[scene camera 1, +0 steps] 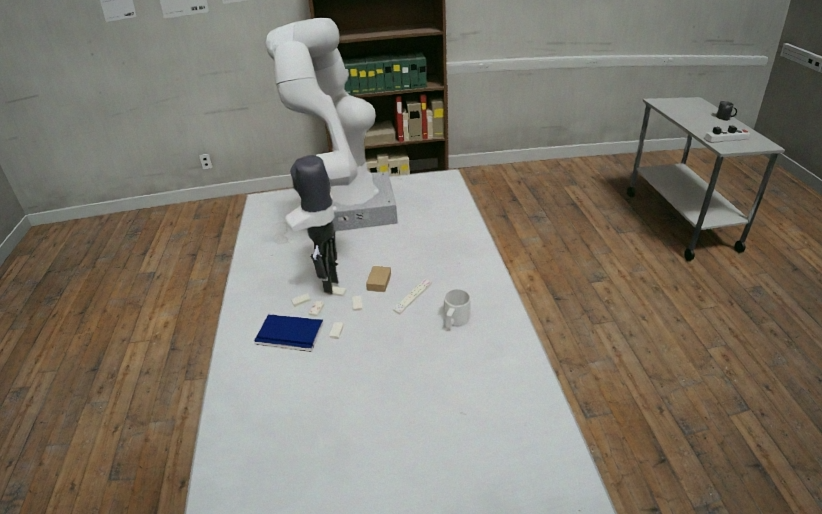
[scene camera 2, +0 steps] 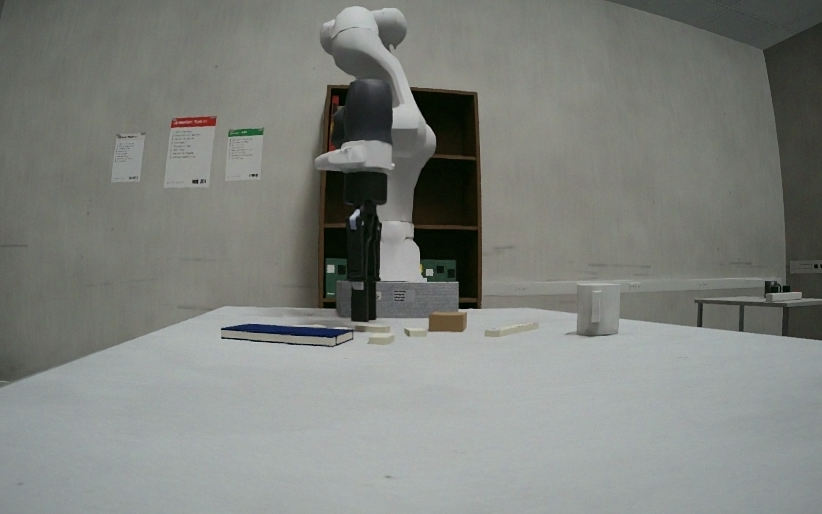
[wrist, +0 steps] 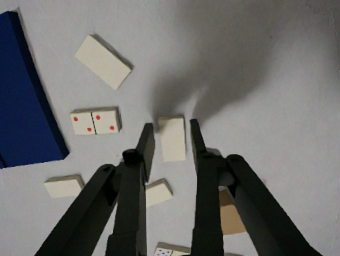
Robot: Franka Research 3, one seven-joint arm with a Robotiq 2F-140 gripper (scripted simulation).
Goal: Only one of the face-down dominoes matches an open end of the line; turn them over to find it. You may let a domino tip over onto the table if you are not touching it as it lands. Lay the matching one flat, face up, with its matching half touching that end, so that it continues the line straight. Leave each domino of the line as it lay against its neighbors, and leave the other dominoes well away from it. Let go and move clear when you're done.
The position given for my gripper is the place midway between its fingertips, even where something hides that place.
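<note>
My gripper (scene camera 2: 364, 320). Same gripper (scene camera 1: 331, 287). In the wrist view: brown block (wrist: 231, 223), my gripper (wrist: 172, 132).
</note>
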